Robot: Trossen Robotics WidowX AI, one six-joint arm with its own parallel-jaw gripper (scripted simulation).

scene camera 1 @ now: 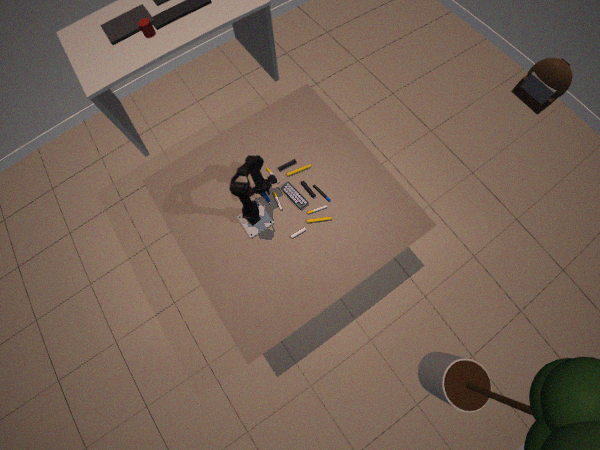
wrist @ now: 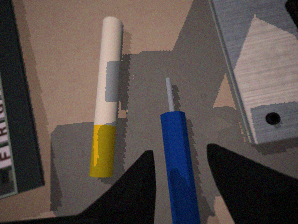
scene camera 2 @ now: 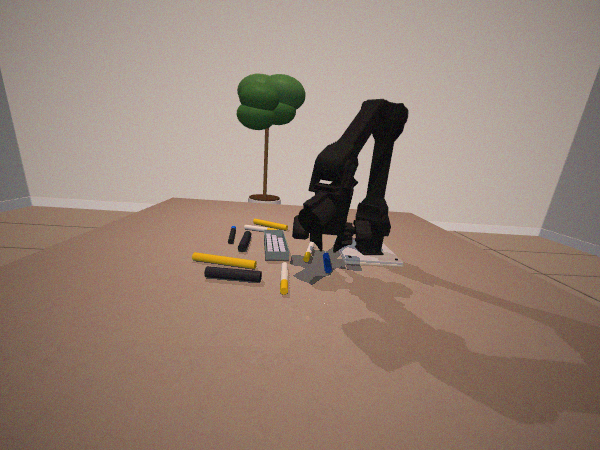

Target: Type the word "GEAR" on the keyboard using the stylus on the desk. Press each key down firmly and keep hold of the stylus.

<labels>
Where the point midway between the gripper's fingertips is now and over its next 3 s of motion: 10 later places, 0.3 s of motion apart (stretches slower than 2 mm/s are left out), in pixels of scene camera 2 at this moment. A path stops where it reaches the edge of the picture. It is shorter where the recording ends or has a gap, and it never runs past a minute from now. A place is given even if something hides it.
My gripper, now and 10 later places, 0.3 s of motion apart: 327, 250; 327, 252; 326, 254; 326, 257; 326, 258; 326, 259; 327, 255; 328, 245; 327, 243; 324, 242; 320, 240
</labels>
